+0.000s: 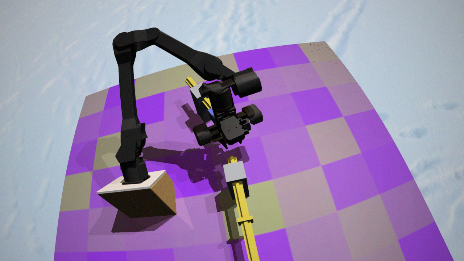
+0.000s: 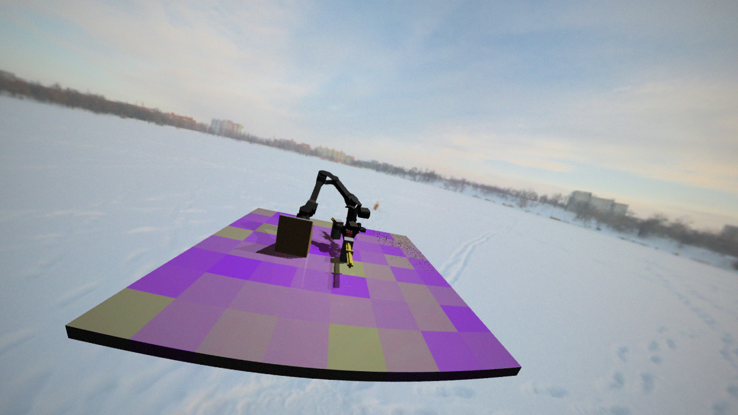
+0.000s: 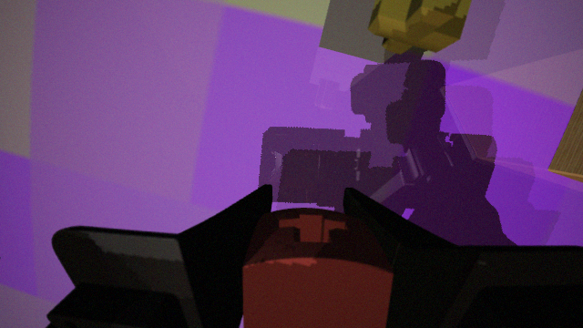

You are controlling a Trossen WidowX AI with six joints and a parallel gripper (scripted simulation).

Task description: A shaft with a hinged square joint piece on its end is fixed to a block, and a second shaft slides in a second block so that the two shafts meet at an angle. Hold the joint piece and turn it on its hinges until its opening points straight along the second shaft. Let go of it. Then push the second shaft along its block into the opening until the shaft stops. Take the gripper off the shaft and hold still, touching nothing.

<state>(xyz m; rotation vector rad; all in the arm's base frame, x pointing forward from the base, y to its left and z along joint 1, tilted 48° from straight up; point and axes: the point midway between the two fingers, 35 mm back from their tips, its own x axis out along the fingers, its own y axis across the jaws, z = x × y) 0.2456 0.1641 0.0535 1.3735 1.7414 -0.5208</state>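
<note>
Right now my gripper tip is 4 cm below the red square joint piece, 2 cm to the right of it and 1 cm past it.
</note>
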